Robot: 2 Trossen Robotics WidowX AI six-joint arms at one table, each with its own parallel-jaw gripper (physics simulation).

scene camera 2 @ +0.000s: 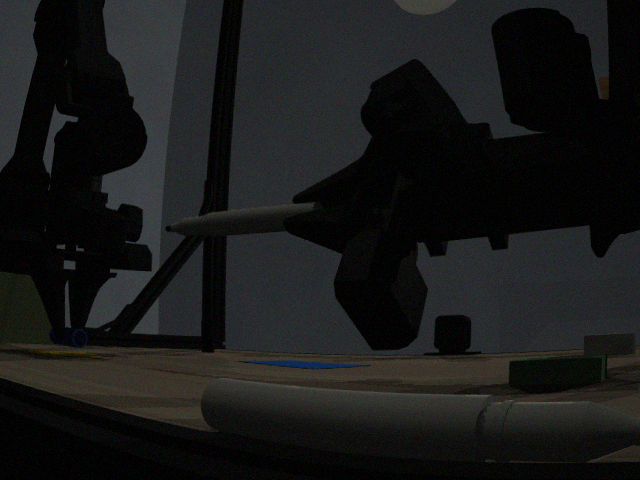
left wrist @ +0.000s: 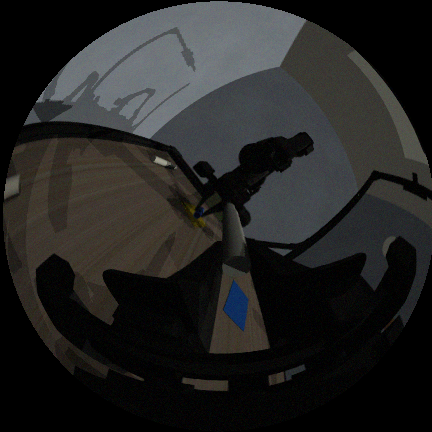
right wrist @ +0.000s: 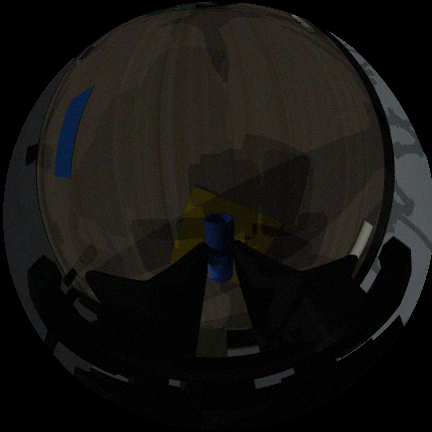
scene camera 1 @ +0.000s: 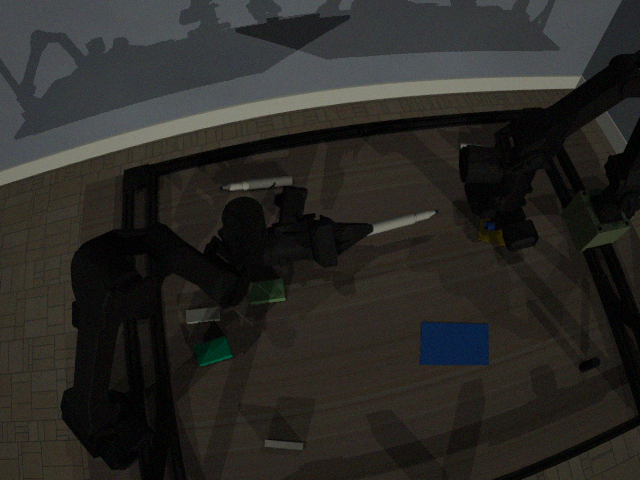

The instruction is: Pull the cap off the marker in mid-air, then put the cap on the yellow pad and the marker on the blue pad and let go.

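Places are measured from the left arm's base along level axes (x ahead, y left, z up), in metres.
Where they show: left gripper, fingertip midpoint: [scene camera 2: 290,214] [left wrist: 234,245] [scene camera 1: 371,227]; right gripper, fingertip midpoint: [scene camera 2: 68,339] [left wrist: 197,212] [right wrist: 219,246] [scene camera 1: 495,224]; left arm's base, origin of the base link: [scene camera 1: 111,429]; right arm's base, origin of the base link: [scene camera 2: 11,275] [scene camera 1: 605,208].
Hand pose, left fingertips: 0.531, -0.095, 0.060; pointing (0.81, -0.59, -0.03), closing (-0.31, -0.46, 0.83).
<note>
Things, the pixels of their top centre, and the offset from my left fingertips, as dx, dy, dz.
- uncapped white marker, middle of its top: [scene camera 2: 234,210] [left wrist: 238,216] [scene camera 1: 401,218] +0.039, -0.028, +0.008
- blue cap, middle of its top: [right wrist: 218,257] [scene camera 2: 68,327] [scene camera 1: 497,221] [left wrist: 201,210] +0.215, -0.157, -0.086
- yellow pad, middle of its top: [right wrist: 222,245] [scene camera 2: 62,353] [scene camera 1: 496,226] [left wrist: 193,214] +0.224, -0.160, -0.113
- blue pad, middle of its top: [scene camera 2: 301,364] [right wrist: 66,132] [scene camera 1: 455,343] [left wrist: 238,303] -0.023, -0.224, -0.113
- light green block, middle of its top: [scene camera 2: 560,357] [scene camera 1: 266,290] -0.160, +0.084, -0.099
- teal block, middle of its top: [scene camera 1: 212,350] -0.302, +0.079, -0.099
The uncapped white marker [scene camera 1: 403,222] [scene camera 2: 242,219] [left wrist: 234,235] has a blue tip and is nearly level in the air. My left gripper [scene camera 1: 370,228] [scene camera 2: 290,211] is shut on its rear end. The blue cap [scene camera 1: 489,225] [scene camera 2: 79,337] [left wrist: 198,213] [right wrist: 219,225] lies sideways between the fingertips of my right gripper [scene camera 2: 68,329] [right wrist: 219,246], which is shut on it. The cap is very low over the yellow pad [scene camera 1: 491,237] [right wrist: 200,200]; whether it touches the pad is unclear. The blue pad [scene camera 1: 453,343] [scene camera 2: 305,364] [left wrist: 236,306] [right wrist: 67,140] lies flat and bare.
Another white marker [scene camera 1: 263,183] [scene camera 2: 351,413] lies at the upper left in scene camera 1. A light green block [scene camera 1: 267,290], a teal block [scene camera 1: 213,351] and pale blocks [scene camera 1: 202,315] [scene camera 1: 283,444] lie at left and below. A green box [scene camera 1: 584,224] is at right, beside the frame.
</note>
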